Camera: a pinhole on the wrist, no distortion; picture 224 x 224 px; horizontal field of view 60.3 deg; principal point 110.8 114.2 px. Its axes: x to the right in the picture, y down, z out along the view. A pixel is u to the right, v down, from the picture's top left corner.
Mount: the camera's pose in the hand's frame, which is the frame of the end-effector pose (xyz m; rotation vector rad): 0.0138 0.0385 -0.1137 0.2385 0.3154 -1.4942
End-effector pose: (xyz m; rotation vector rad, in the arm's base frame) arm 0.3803 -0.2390 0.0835 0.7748 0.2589 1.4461
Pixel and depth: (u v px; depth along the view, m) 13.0 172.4 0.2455
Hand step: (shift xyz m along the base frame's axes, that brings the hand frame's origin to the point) 0.0490 0.0365 0.1889
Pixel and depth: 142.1 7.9 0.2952
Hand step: 0.1660 -0.1625 0.0019
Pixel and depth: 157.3 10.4 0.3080
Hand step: 0.1907 -0.1626 -0.0143
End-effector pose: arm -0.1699 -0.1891 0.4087 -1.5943 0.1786 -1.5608
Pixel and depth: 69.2 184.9 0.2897
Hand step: 0.1806 -0.0054 0.1263
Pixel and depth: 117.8 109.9 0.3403
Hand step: 0.1378 0.1328 0.1131
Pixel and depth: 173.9 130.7 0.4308
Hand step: 0.1144 0.2056 0.2575
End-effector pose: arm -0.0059 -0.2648 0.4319 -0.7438 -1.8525 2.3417
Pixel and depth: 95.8 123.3 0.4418
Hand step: -0.1978 -0.2378 0.1057
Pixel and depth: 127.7 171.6 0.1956
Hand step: -0.1091 -0.0151 0.0207
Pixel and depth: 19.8 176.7 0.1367
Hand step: -0.0565 -0.0251 -0.0657
